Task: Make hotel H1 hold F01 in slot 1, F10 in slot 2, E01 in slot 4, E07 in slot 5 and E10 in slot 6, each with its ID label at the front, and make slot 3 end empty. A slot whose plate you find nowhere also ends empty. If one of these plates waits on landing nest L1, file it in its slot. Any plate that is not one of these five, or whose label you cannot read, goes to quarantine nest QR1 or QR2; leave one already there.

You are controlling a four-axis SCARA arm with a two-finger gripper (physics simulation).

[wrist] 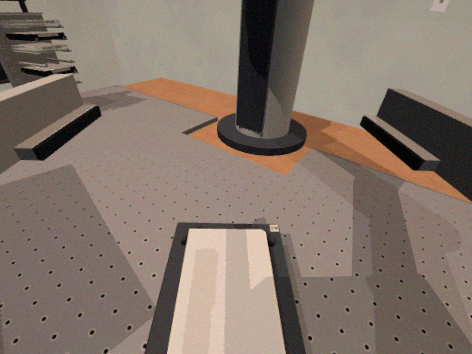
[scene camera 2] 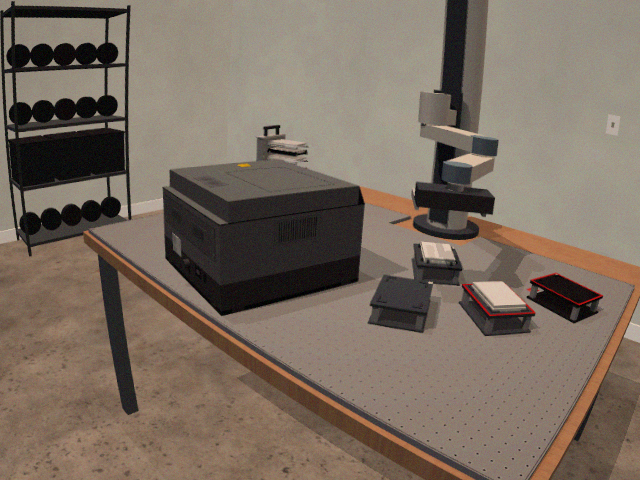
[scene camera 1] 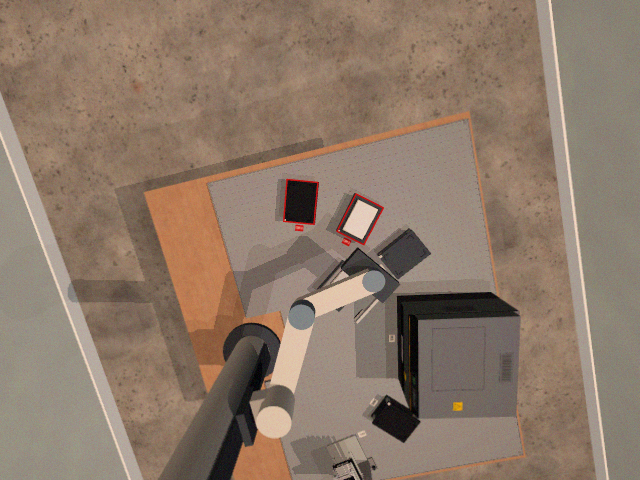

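My gripper [scene camera 1: 336, 303] [scene camera 2: 449, 211] [wrist: 234, 99] is open and empty. It is above a dark nest [wrist: 165, 310] that holds a pale plate [scene camera 2: 438, 252] [wrist: 230, 295]; in scene camera 1 the gripper and arm hide most of this plate. No plate label is readable. Hotel H1 [scene camera 2: 262, 147] [wrist: 22, 50], at the table's far end, holds several plates in a stack; its slots cannot be told apart. Red-rimmed quarantine nest QR1 [scene camera 1: 340, 223] [scene camera 2: 472, 298] holds a pale plate [scene camera 1: 360, 219] [scene camera 2: 498, 294]. Red-rimmed nest QR2 [scene camera 1: 300, 201] [scene camera 2: 566, 288] is empty.
A large dark instrument [scene camera 1: 465, 356] [scene camera 2: 289, 242] stands at the table's side. An empty dark nest [scene camera 1: 404, 253] [scene camera 2: 402, 294] stands beside QR1. A black nest [scene camera 1: 395, 418] stands between instrument and hotel. The arm's column base [scene camera 2: 445, 227] [wrist: 261, 135] stands near the wooden edge.
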